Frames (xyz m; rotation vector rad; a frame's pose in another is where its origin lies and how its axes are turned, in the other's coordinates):
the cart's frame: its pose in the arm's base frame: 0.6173 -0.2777 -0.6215 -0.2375 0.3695 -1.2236
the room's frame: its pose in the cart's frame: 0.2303 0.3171 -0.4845 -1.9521 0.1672 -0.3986
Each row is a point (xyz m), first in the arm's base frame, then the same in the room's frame.
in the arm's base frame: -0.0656 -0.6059 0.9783
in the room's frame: 0.4822 -0.9044 -2.1245
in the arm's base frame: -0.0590 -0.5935 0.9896
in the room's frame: 0.4724 -0.9190 -2.1283
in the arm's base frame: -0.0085 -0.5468 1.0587
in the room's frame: 0.4419 -1.0105 -2.1430
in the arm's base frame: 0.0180 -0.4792 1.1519
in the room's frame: 0.3924 -1.1056 -2.1925
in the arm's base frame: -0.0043 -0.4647 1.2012
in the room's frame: 0.3837 -1.1268 -2.2436
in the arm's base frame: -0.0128 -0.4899 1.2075
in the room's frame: 0.4087 -1.1208 -2.2530
